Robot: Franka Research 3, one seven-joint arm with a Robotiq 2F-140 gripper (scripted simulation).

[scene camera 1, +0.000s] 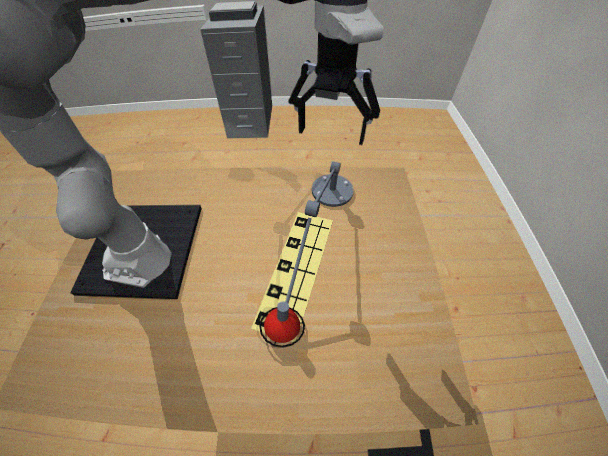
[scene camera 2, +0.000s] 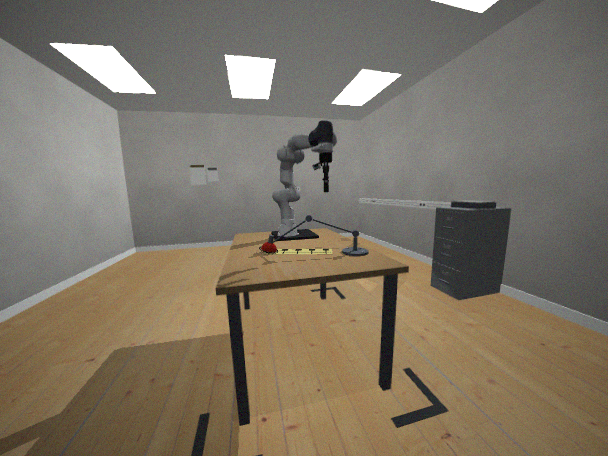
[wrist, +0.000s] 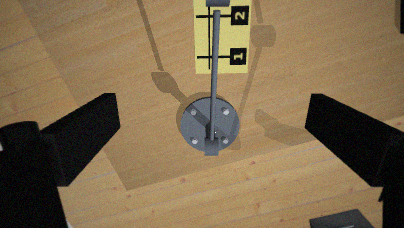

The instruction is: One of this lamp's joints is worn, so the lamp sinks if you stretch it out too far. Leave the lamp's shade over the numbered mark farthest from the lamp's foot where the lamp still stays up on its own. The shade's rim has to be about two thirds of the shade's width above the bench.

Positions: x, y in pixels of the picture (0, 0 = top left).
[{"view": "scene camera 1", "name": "my gripper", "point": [331, 135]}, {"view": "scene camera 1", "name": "round grey foot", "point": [334, 195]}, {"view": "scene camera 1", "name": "yellow numbered strip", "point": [319, 229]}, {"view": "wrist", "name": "my gripper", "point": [213, 111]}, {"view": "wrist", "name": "round grey foot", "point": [195, 123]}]
